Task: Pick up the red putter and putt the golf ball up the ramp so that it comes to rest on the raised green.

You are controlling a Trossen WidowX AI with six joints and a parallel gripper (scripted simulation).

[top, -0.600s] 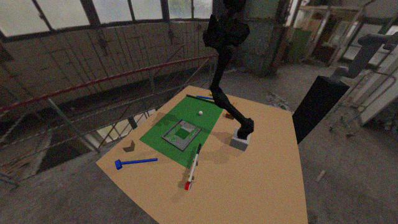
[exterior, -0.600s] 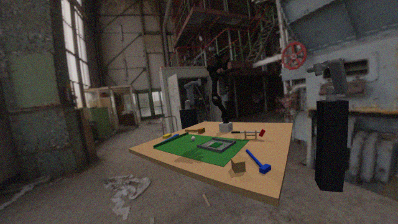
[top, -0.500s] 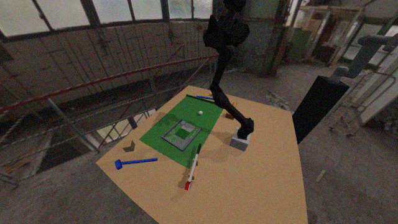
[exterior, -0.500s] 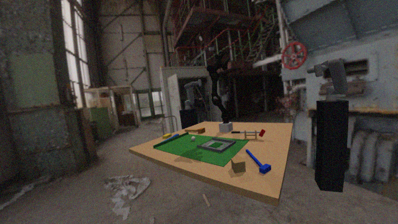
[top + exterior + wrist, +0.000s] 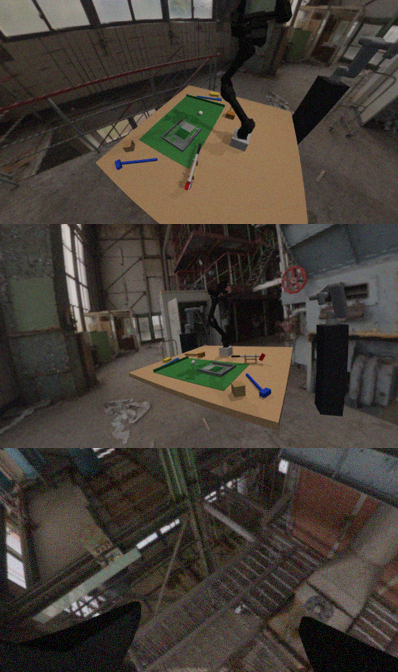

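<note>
Now: the red putter 16 cm ahead of my gripper tip, 16 cm to the left of it and 75 cm below it. The rest, counted from my gripper tip: white golf ball 27 cm ahead, 35 cm to the right, 78 cm below; blue mallet 57 cm ahead, 24 cm to the left, 79 cm below; wooden rack 17 cm ahead, 18 cm to the left, 77 cm below.
</note>
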